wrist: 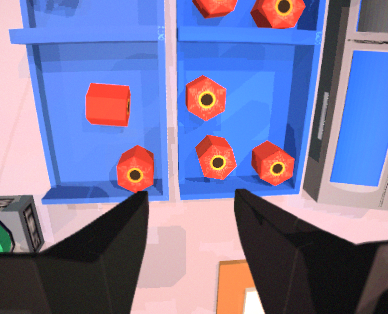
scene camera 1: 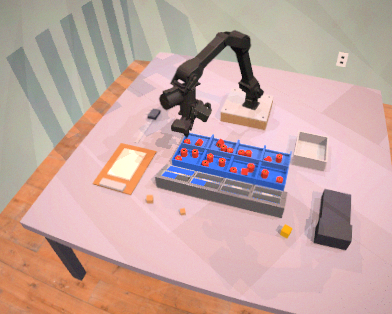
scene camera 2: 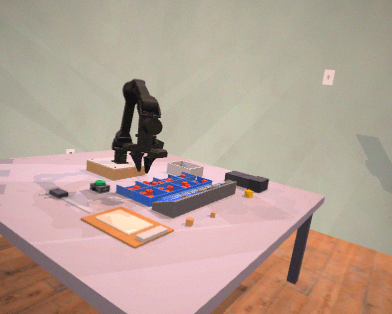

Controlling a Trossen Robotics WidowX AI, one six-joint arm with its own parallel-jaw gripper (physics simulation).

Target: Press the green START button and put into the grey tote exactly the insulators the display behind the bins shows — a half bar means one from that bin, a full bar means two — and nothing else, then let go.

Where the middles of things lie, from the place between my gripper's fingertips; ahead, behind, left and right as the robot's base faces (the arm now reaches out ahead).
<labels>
I see my gripper 21 cm past the grey tote (scene camera 1: 311,150), 44 cm to the right of it and 8 cm above it. Also, from my hand: dark box (scene camera 1: 333,229) (7 cm ahead, 61 cm to the left, 7 cm below).
</labels>
